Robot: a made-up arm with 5 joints.
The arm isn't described. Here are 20 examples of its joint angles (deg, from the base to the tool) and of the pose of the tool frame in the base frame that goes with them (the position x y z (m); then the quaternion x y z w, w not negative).
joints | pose
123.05 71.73 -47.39 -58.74 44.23 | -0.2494 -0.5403 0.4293 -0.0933 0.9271 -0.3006 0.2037
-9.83 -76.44 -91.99 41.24 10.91 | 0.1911 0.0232 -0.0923 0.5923 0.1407 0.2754 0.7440
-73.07 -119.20 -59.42 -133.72 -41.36 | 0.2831 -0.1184 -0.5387 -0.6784 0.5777 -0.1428 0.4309
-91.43 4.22 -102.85 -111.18 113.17 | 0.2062 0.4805 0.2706 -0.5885 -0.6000 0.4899 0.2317
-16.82 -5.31 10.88 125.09 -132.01 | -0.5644 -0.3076 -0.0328 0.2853 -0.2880 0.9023 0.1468
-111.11 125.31 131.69 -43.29 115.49 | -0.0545 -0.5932 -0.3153 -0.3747 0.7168 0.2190 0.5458
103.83 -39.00 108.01 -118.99 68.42 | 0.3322 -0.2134 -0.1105 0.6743 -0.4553 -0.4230 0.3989
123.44 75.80 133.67 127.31 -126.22 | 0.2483 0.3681 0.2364 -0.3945 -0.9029 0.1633 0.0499
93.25 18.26 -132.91 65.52 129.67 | -0.4727 -0.0779 0.5058 -0.3337 0.7959 -0.4255 0.2722
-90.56 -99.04 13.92 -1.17 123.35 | -0.2895 0.4145 0.0803 0.6293 0.6592 0.2340 0.3386
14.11 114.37 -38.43 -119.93 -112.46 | -0.3197 -0.3494 -0.3673 -0.7894 0.0777 0.4888 0.3631
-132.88 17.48 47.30 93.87 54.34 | 0.0613 0.0068 -0.3767 0.1527 0.6405 0.6250 0.4192
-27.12 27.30 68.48 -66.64 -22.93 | 0.0421 -0.5471 0.2600 -0.0854 0.2828 -0.6006 0.7429
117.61 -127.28 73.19 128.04 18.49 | 0.1637 -0.2588 0.0435 0.6891 -0.5301 -0.2560 0.4226
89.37 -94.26 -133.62 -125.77 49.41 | 0.1151 0.0659 0.9409 -0.7600 0.1489 -0.4483 0.4463
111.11 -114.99 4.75 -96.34 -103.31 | -0.3494 0.4485 0.4893 0.0198 -0.9864 -0.1046 0.1256
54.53 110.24 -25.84 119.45 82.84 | -0.3060 0.3590 0.3987 0.8397 0.2281 0.4275 0.2450
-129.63 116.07 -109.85 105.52 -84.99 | 0.2964 0.2758 0.2224 0.1234 0.2228 0.3198 0.9126
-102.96 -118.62 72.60 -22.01 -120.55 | -0.0943 0.3906 -0.4332 -0.3892 -0.2791 0.5941 0.6463
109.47 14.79 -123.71 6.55 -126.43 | -0.4160 -0.2877 0.1988 -0.5250 0.5578 0.6122 0.1962
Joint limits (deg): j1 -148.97..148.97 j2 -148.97..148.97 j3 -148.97..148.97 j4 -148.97..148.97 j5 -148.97..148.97
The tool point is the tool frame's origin. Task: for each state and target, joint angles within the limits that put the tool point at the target. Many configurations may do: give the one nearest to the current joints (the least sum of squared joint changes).
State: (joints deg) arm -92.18 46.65 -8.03 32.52 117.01
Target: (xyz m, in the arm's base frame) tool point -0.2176 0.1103 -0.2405
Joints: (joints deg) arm -125.08 47.04 55.67 68.40 119.67
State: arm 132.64 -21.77 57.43 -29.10 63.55
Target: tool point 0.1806 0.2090 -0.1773
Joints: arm 148.97 -36.07 52.01 12.77 87.16
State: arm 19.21 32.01 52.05 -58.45 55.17
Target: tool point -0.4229 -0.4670 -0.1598
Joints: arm 24.38 45.36 7.11 -107.58 49.05
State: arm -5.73 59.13 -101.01 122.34 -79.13
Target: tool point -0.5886 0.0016 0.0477
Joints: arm 16.00 41.66 -100.50 95.21 -63.47
